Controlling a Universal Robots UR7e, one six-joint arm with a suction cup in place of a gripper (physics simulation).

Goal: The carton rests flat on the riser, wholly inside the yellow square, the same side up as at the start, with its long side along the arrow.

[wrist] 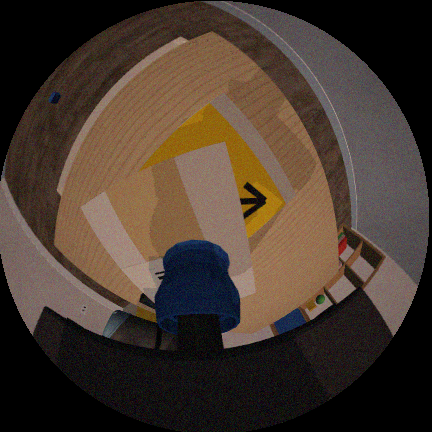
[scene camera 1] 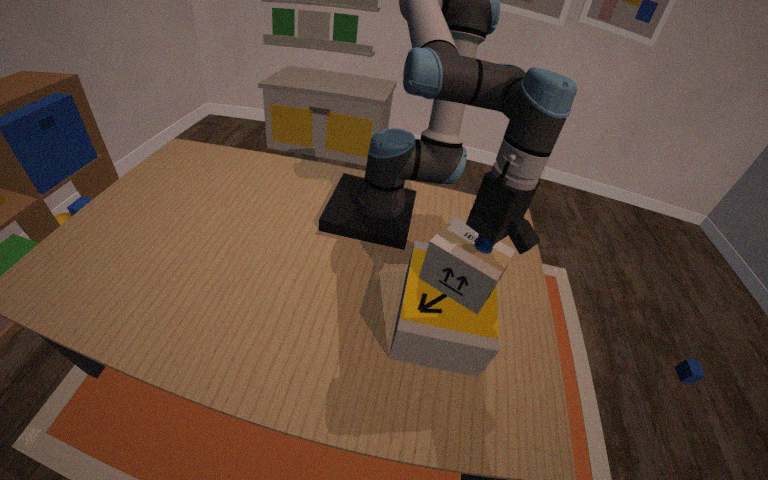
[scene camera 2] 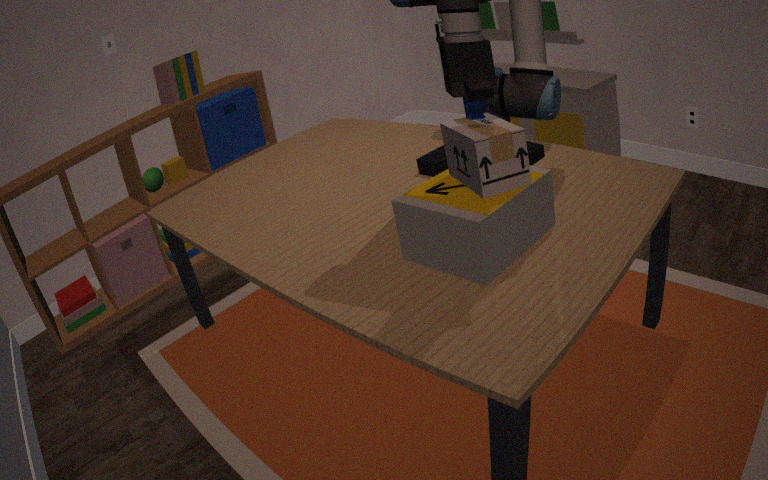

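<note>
The cardboard carton (scene camera 1: pixel 460 276) (scene camera 2: pixel 488 157) (wrist: pixel 209 201), with black up-arrows on its sides, sits on the grey riser (scene camera 1: pixel 441 350) (scene camera 2: pixel 473 243). It covers the back part of the yellow square (scene camera 1: pixel 458 316) (scene camera 2: pixel 458 197) (wrist: pixel 209 125). Its wide face lies roughly across the black arrow (scene camera 1: pixel 431 304) (scene camera 2: pixel 442 189) (wrist: pixel 254 200). Its far end seems to reach past the riser's back edge. My blue suction cup (scene camera 1: pixel 484 245) (scene camera 2: pixel 474 109) (wrist: pixel 196 282) stands at the carton's top near the far edge, on it or just above it. It holds nothing.
The arm's black base plate (scene camera 1: pixel 354 219) lies just behind the riser. A grey cabinet with yellow doors (scene camera 1: pixel 327 114) stands behind the table. A shelf unit (scene camera 2: pixel 215 119) with a blue box stands to the left. The table edge runs close on the right.
</note>
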